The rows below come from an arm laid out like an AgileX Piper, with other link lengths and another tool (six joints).
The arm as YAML. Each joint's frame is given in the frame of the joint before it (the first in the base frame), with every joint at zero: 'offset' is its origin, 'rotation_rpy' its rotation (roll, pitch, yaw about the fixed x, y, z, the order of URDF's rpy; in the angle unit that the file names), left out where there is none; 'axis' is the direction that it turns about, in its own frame. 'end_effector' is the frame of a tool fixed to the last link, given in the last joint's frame.
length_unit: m
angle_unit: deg
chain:
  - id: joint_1
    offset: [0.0, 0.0, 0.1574]
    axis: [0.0, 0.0, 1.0]
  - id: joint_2
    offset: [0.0, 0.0, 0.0]
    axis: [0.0, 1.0, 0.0]
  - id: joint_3
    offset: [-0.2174, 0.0, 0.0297]
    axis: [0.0, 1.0, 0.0]
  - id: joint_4
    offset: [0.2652, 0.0, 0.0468]
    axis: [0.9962, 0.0, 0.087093]
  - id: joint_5
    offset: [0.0, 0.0, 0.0]
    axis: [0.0, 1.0, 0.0]
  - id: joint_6
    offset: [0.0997, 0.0, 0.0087]
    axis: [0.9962, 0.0, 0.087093]
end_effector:
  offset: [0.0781, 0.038, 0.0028]
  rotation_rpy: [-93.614, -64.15, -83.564]
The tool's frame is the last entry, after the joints.
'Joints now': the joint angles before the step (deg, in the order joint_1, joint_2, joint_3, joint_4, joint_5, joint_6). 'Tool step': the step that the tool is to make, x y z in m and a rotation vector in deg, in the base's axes. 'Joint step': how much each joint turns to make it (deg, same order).
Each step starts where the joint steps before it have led.
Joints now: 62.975 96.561 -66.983 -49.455 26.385 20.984
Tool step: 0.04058 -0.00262 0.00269 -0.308 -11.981 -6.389
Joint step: 0.001 4.122 -1.161 -28.375 5.921 24.469
